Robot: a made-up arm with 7 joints.
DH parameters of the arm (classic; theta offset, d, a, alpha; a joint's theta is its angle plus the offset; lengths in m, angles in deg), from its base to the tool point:
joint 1: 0 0.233 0 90
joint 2: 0 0.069 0 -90
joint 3: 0 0.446 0.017 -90
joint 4: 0 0.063 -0.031 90
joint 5: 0 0.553 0 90
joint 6: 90 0.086 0.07 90
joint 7: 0 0.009 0 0
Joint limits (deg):
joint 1: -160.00..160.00
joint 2: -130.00..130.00
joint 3: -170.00..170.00
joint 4: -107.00..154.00
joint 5: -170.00..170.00
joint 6: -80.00..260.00
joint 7: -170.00..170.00
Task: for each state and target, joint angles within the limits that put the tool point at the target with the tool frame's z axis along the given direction. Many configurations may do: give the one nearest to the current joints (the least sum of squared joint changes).
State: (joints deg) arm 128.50 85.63 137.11 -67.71 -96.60 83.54 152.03
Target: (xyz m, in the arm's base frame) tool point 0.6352 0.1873 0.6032 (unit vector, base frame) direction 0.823 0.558 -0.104
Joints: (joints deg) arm 139.20 64.28 122.98 -72.76 -87.84 134.10 152.03
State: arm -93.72 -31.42 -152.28 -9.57 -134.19 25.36 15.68
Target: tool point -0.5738 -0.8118 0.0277 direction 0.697 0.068 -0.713
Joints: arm -117.69 -77.39 -170.00 -33.87 -151.89 -2.74 15.68
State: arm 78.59 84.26 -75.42 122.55 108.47 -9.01 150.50
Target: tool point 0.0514 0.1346 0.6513 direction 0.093 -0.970 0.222
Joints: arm 131.04 82.15 -29.78 139.67 125.27 -47.87 150.50
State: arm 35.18 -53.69 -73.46 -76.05 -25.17 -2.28 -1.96
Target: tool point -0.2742 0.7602 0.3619 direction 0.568 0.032 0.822
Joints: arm 72.04 -73.70 -97.92 -64.61 -44.82 -22.47 -1.96
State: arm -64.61 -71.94 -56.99 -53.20 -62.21 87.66 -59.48
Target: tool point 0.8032 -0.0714 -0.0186 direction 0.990 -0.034 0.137
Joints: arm -39.89 -110.65 -80.20 -51.09 -69.25 71.66 -59.48
